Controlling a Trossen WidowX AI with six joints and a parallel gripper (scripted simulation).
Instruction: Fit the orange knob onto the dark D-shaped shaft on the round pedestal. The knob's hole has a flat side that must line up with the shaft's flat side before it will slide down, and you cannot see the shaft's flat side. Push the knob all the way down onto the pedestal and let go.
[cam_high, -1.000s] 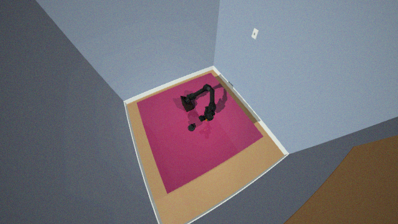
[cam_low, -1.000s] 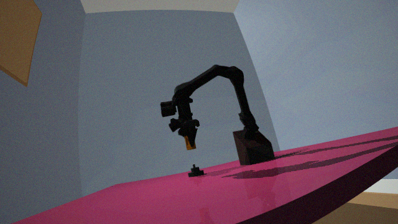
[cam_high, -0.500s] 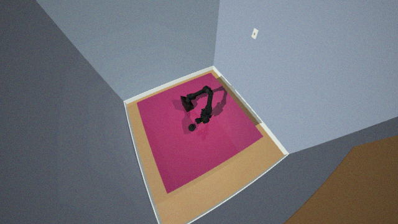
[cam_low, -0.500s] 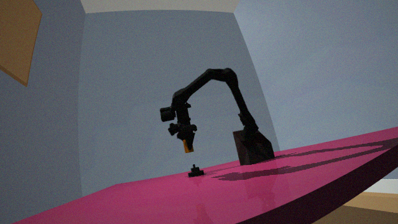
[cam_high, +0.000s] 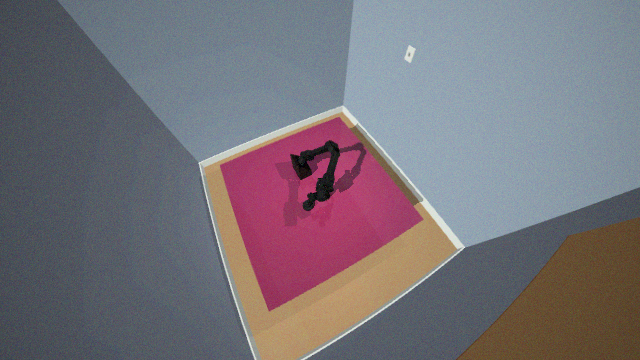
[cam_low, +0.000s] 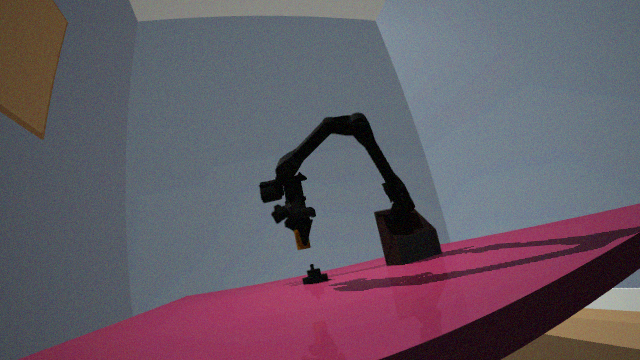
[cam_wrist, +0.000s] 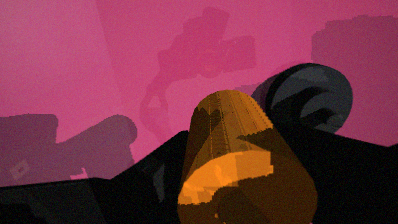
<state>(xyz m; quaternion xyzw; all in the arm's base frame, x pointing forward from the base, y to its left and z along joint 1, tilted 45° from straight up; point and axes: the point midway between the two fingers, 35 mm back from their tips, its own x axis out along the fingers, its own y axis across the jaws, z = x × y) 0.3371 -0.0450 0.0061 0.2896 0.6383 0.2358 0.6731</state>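
My gripper tip is 90 mm to the left of the dark shaft, 90 mm above it and 40 mm past it. Round my gripper tip: orange knob: 20 mm above.
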